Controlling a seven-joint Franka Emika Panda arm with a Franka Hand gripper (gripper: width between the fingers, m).
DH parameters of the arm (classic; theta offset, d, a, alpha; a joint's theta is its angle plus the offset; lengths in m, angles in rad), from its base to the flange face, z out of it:
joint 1: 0 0.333 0 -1.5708
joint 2: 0 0 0 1.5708
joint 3: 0 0.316 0.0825 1.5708
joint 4: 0 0 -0.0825 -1.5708
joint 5: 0 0.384 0 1.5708
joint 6: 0 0 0.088 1.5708
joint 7: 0 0.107 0 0
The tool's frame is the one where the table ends.
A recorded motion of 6 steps. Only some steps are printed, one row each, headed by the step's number.
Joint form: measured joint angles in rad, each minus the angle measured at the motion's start. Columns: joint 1, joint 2, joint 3, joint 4, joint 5, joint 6, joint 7.
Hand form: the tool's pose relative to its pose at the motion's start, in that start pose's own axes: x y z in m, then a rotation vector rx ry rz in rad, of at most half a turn. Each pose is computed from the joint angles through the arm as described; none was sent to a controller.
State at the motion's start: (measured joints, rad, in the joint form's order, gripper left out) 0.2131 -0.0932 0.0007 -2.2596 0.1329 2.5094 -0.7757
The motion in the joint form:
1: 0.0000 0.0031 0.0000 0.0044 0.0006 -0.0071 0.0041
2: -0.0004 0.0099 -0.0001 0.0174 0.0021 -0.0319 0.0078
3: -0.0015 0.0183 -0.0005 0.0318 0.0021 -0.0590 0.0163
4: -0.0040 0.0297 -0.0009 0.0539 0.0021 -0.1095 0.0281
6: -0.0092 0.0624 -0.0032 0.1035 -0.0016 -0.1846 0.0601
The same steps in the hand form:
1: 0.0005 0.0003 0.0006 0.0044 -0.0038 0.0045
2: 0.0018 0.0012 0.0015 0.0184 -0.0162 0.0093
3: 0.0028 0.0025 0.0028 0.0331 -0.0312 0.0187
4: 0.0035 0.0041 0.0046 0.0604 -0.0598 0.0323
6: 0.0067 0.0107 0.0092 0.0966 -0.1048 0.0671

